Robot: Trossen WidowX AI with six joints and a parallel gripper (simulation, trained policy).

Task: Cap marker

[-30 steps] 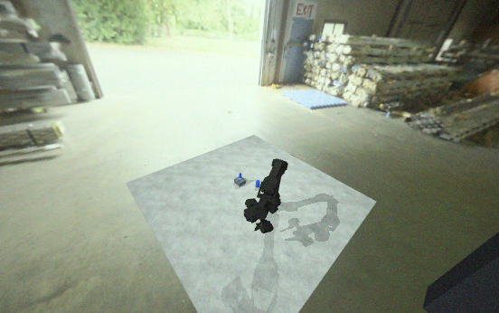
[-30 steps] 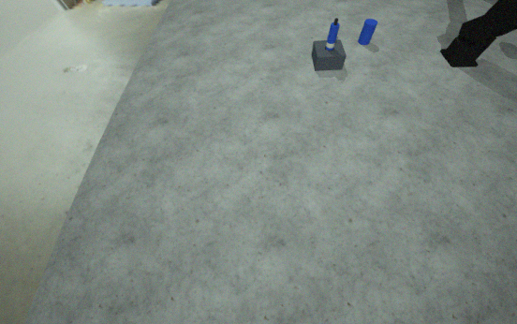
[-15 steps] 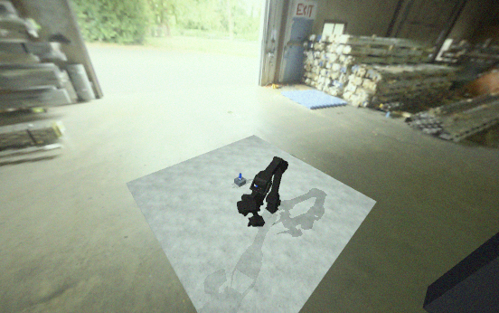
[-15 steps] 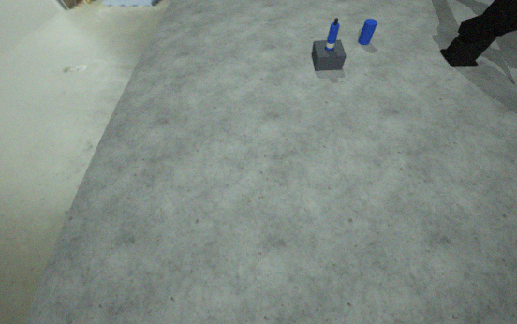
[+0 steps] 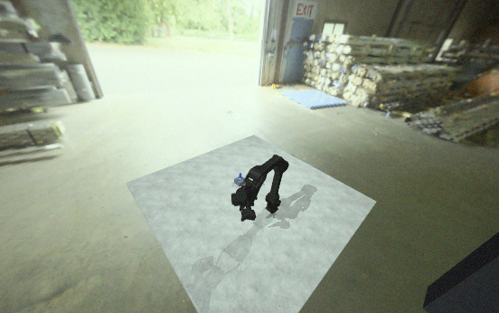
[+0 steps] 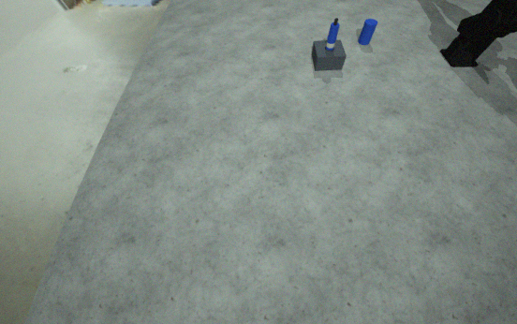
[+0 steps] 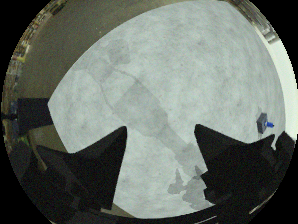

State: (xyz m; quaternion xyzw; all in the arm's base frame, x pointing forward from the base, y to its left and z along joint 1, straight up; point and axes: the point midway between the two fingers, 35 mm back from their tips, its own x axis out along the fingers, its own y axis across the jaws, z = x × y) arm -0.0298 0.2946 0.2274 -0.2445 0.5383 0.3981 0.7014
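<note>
Now: the blue cap 240 mm ahead of my gripper tip, 380 mm to the right of it and 170 mm below it. The rest, counted from my gripper tip: blue marker: 360 mm ahead, 300 mm to the right, 120 mm below; dark holder block: 360 mm ahead, 300 mm to the right, 180 mm below.
</note>
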